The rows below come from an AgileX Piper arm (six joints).
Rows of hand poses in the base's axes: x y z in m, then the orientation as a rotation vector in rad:
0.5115 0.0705 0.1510 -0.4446 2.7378 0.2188
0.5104 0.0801 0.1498 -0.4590 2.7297 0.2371
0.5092 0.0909 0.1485 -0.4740 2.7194 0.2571
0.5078 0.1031 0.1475 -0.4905 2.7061 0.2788
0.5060 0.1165 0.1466 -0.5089 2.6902 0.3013
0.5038 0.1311 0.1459 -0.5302 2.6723 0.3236
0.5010 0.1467 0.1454 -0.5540 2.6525 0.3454
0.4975 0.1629 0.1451 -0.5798 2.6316 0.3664
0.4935 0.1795 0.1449 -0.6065 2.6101 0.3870
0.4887 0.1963 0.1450 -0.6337 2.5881 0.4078
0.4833 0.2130 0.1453 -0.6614 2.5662 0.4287
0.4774 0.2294 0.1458 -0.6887 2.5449 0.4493
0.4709 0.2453 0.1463 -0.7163 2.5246 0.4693
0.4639 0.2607 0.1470 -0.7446 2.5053 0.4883
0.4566 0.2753 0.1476 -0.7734 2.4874 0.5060
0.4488 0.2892 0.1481 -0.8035 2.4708 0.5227
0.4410 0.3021 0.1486 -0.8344 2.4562 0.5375
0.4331 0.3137 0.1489 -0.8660 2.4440 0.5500
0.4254 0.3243 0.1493 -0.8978 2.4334 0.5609
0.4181 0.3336 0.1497 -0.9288 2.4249 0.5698
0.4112 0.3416 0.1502 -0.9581 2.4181 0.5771
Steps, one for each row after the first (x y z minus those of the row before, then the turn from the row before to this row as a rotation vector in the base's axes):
-0.0011 0.0096 -0.0012 0.0117 -0.0033 0.0128
-0.0012 0.0108 -0.0013 0.0132 -0.0049 0.0136
-0.0014 0.0122 -0.0010 0.0148 -0.0071 0.0151
-0.0018 0.0134 -0.0009 0.0156 -0.0090 0.0167
-0.0022 0.0146 -0.0007 0.0155 -0.0104 0.0189
-0.0028 0.0156 -0.0005 0.0152 -0.0117 0.0209
-0.0035 0.0162 -0.0003 0.0145 -0.0124 0.0224
-0.0040 0.0166 -0.0002 0.0143 -0.0126 0.0232
-0.0048 0.0168 0.0001 0.0144 -0.0125 0.0238
-0.0054 0.0167 0.0003 0.0143 -0.0119 0.0244
-0.0059 0.0164 0.0005 0.0139 -0.0110 0.0243
-0.0065 0.0159 0.0005 0.0131 -0.0098 0.0245
-0.0070 0.0154 0.0007 0.0119 -0.0088 0.0249
-0.0073 0.0146 0.0006 0.0104 -0.0075 0.0251
-0.0078 0.0139 0.0005 0.0088 -0.0061 0.0259
-0.0078 0.0129 0.0005 0.0066 -0.0046 0.0261
-0.0079 0.0116 0.0003 0.0040 -0.0028 0.0260
-0.0077 0.0106 0.0004 0.0022 -0.0017 0.0257
-0.0073 0.0093 0.0004 0.0003 -0.0004 0.0246
-0.0069 0.0080 0.0005 -0.0010 0.0005 0.0229

